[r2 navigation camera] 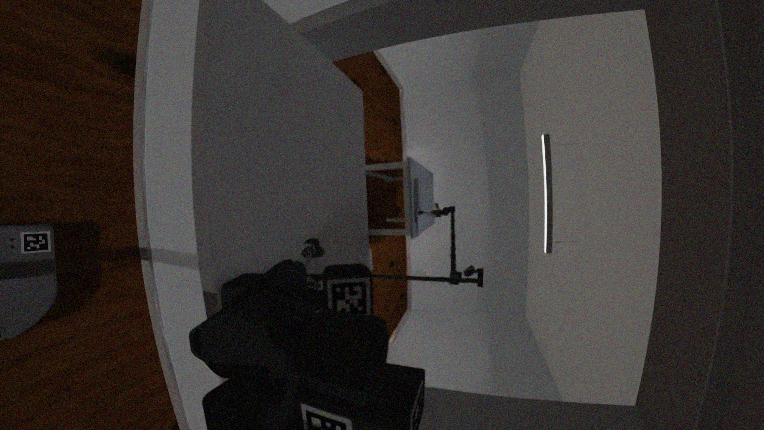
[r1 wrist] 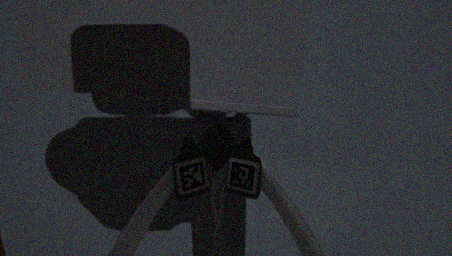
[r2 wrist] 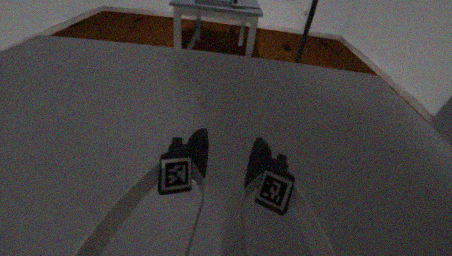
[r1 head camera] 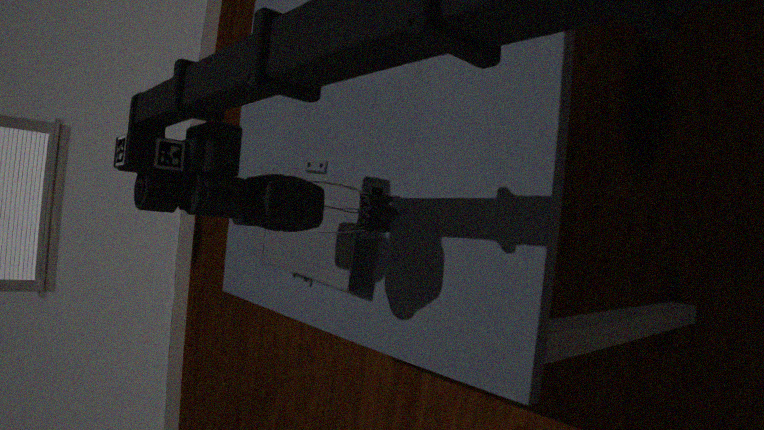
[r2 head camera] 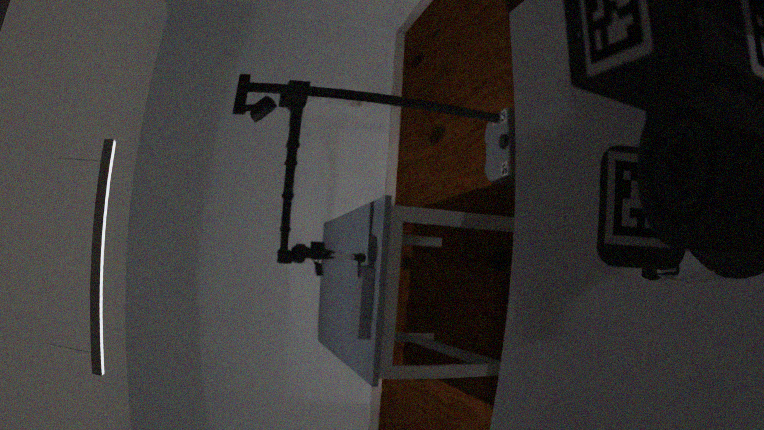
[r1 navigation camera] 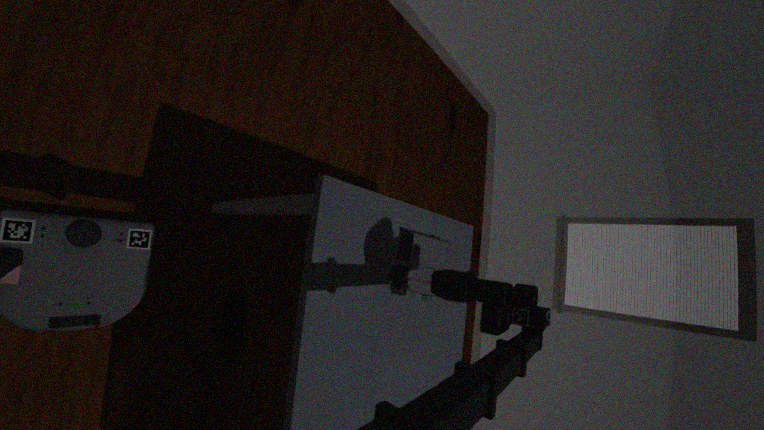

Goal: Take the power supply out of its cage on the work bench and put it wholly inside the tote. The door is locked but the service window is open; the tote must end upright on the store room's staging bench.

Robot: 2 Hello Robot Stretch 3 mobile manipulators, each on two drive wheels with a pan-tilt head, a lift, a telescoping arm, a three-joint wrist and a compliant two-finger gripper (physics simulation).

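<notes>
The work bench (r1 head camera: 454, 133) (r1 navigation camera: 374, 347) (r2 head camera: 342, 299) stands in the far room. My r1 gripper (r1 head camera: 375, 210) (r1 wrist: 217, 150) points down close over it, with its fingertips together. Nothing can be made out between them, but the tips are in deep shadow. A pale narrow bar (r1 wrist: 265, 110) lies just beyond the tips. A dark boxy shape (r1 head camera: 363, 283) is beside the r1 gripper in the head view; whether it is the cage or a shadow I cannot tell. The power supply and the tote cannot be made out. My r2 gripper (r2 wrist: 226, 157) is open and empty above a wide grey surface (r2 wrist: 100, 100).
A small pale block (r1 head camera: 316, 166) with two dark dots and a small dark thing (r1 head camera: 303, 277) show on the bench. The r1 arm (r1 head camera: 347, 53) (r2 head camera: 288, 176) crosses above it. The window frame (r2 navigation camera: 689, 213) surrounds the opening toward r1. A ceiling light (r2 head camera: 105, 256) hangs in r1's room.
</notes>
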